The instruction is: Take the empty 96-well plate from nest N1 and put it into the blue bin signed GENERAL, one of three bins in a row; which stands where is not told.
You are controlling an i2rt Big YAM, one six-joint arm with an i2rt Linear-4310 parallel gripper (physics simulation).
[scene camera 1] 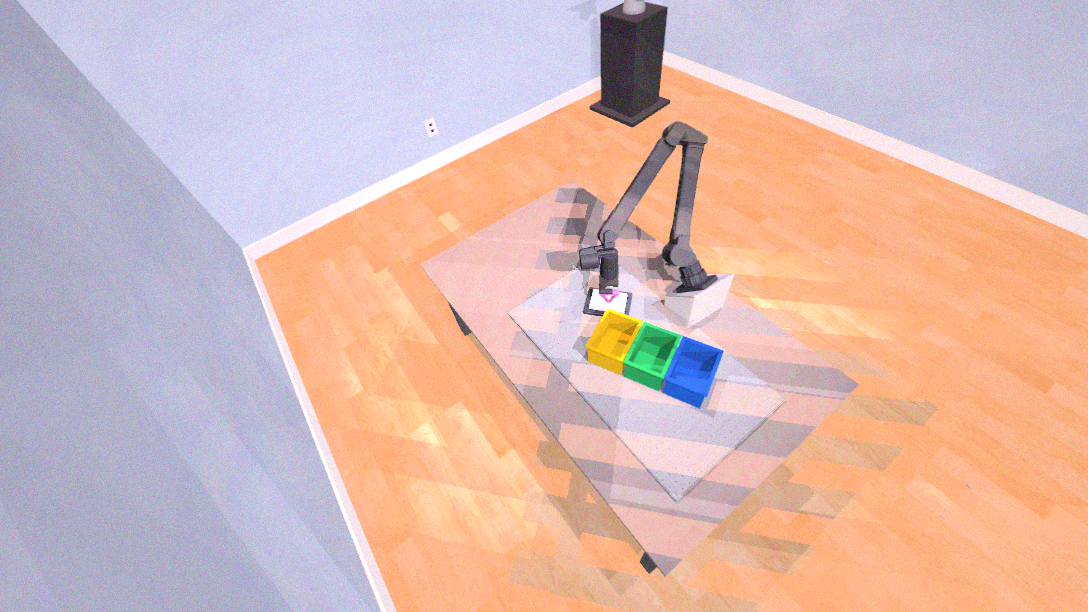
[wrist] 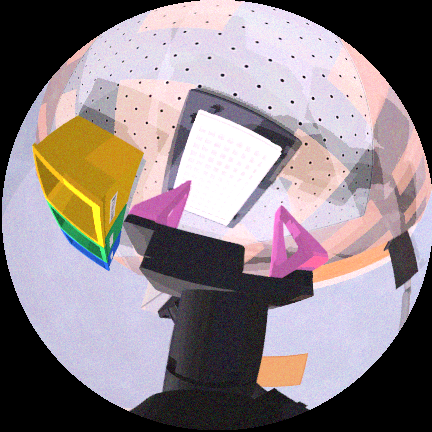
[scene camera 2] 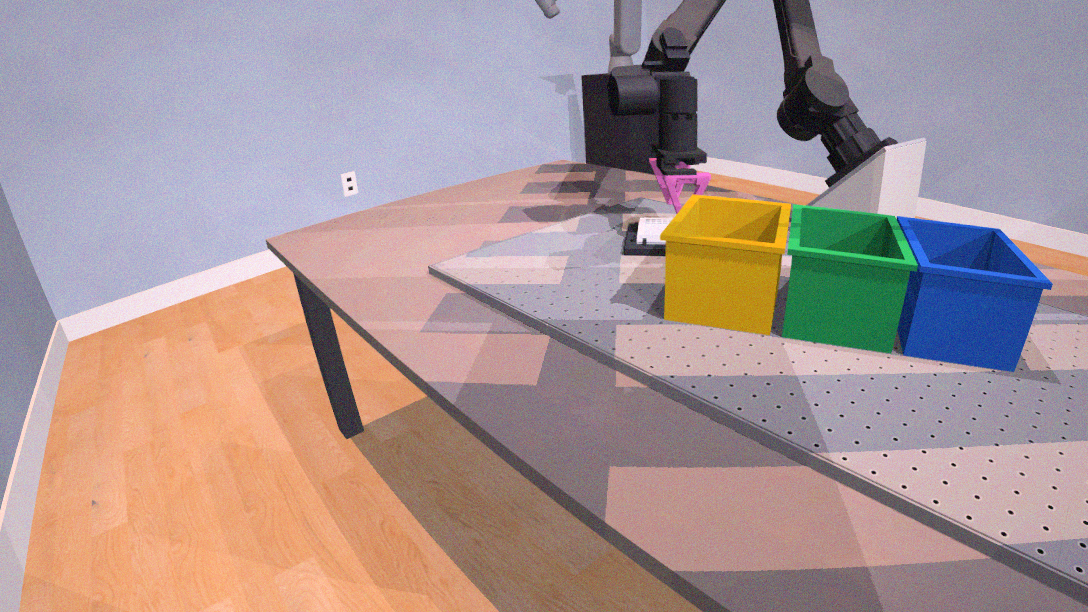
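Where they show: gripper, fingertip midpoint: (scene camera 1: pixel 608 292) (wrist: pixel 236 196) (scene camera 2: pixel 677 212); arm's base at its link origin: (scene camera 1: pixel 697 286) (scene camera 2: pixel 866 169).
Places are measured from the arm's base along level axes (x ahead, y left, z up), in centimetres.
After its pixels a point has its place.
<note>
The white 96-well plate (scene camera 1: pixel 617 306) {x 19.4, y -18.3, z -9.3 cm} (scene camera 2: pixel 652 229) {x 22.7, y -25.6, z -9.2 cm} (wrist: pixel 225 160) {x 21.1, y -24.9, z -9.0 cm} lies flat in a dark nest (scene camera 1: pixel 588 311) {x 27.7, y -24.9, z -10.3 cm} (scene camera 2: pixel 642 249) {x 27.7, y -24.0, z -10.5 cm} (wrist: pixel 240 118) {x 23.8, y -28.2, z -10.4 cm}; the yellow bin hides part of both in scene camera 2. My gripper (scene camera 1: pixel 608 297) {x 17.7, y -24.2, z -7.5 cm} (scene camera 2: pixel 677 208) {x 17.7, y -24.2, z -7.5 cm} (wrist: pixel 236 196) {x 17.7, y -24.2, z -7.5 cm} points down above the plate, open, with nothing between its pink fingers. In the wrist view the left fingertip overlaps the plate's lower left edge and the right one shows beyond its right side. The blue bin (scene camera 1: pixel 688 388) {x 32.3, y 20.6, z -1.6 cm} (scene camera 2: pixel 966 319) {x 32.4, y 19.1, z -6.6 cm} (wrist: pixel 117 244) {x 16.3, y 16.2, z -9.8 cm} stands at the end of the row farthest from the nest. Its sign cannot be read.
The yellow bin (scene camera 1: pixel 607 360) {x 40.1, y -4.1, z -5.4 cm} (scene camera 2: pixel 721 289) {x 40.3, y -5.0, z -7.0 cm} (wrist: pixel 87 150) {x 33.1, y -13.9, z -6.6 cm} stands beside the nest, and the green bin (scene camera 1: pixel 646 375) {x 35.9, y 8.3, z -4.8 cm} (scene camera 2: pixel 848 304) {x 36.2, y 7.6, z -6.8 cm} stands between yellow and blue. The arm's white base block (scene camera 1: pixel 696 304) {x 6.7, y 4.5, z 0.1 cm} (scene camera 2: pixel 901 182) {x 0.7, y 5.8, z -1.0 cm} stands behind the row. All are on a perforated board (scene camera 1: pixel 677 456) {x 46.8, y 29.6, z -11.6 cm} (scene camera 2: pixel 722 380) {x 49.1, y 0.2, z -11.5 cm}.
</note>
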